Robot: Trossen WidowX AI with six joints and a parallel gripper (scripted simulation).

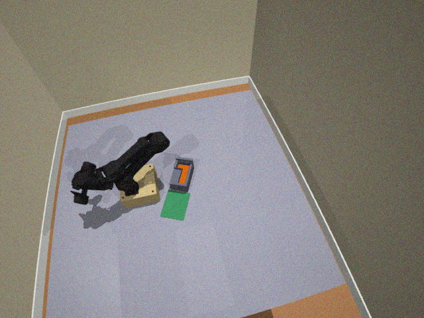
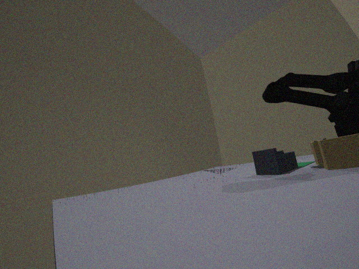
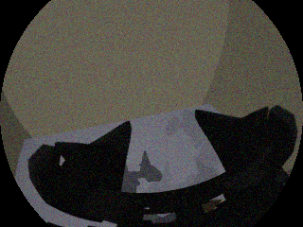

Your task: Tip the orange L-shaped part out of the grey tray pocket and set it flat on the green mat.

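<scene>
Right now my gripper tip is 51 cm short of the orange L-shaped part, 2 cm to the right of it and 15 cm above it. Round my gripper tip: green mat (44 cm ahead, 13 cm to the right, 21 cm below).
</scene>
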